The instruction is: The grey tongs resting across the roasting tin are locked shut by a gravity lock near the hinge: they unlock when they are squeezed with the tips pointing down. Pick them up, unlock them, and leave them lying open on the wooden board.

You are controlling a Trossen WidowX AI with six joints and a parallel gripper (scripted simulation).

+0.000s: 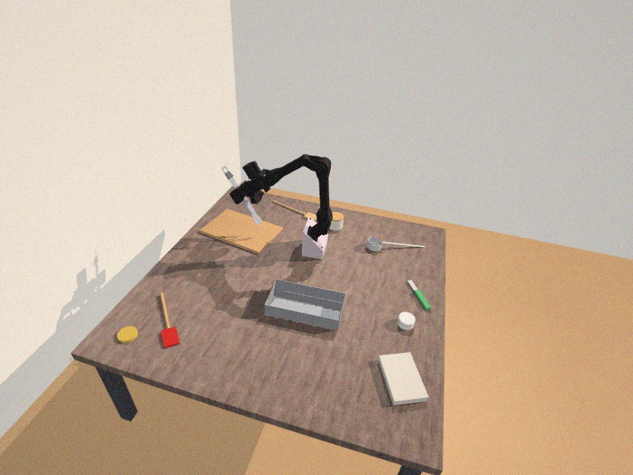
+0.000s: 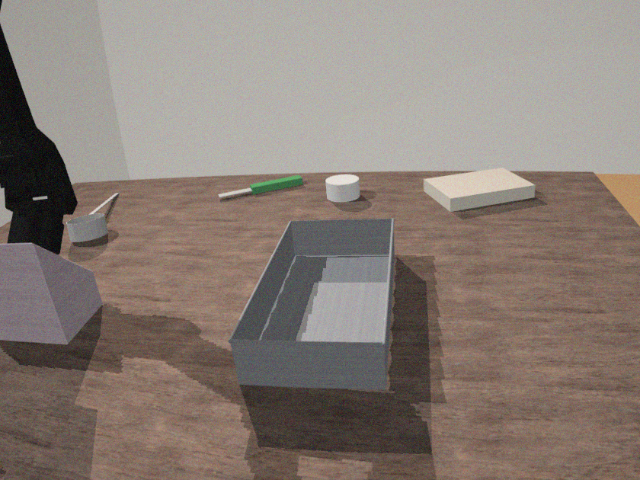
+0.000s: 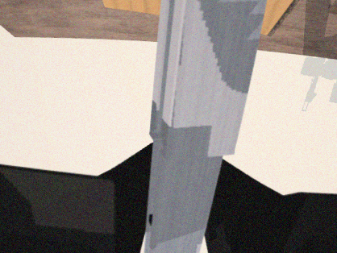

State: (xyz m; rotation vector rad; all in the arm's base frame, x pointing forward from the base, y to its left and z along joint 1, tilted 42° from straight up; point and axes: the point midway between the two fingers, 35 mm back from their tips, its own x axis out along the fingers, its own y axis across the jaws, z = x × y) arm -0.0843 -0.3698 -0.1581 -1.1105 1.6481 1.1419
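The wooden board is 210 mm below my gripper tip and 20 mm to the left of it. The rest, counted from my gripper tip: tan pot: 500 mm to the left, 190 mm below, 160 mm behind; then grey roasting tin: 470 mm ahead, 440 mm to the left, 190 mm below; then red spatula: 660 mm ahead, 220 mm below, 70 mm to the right.
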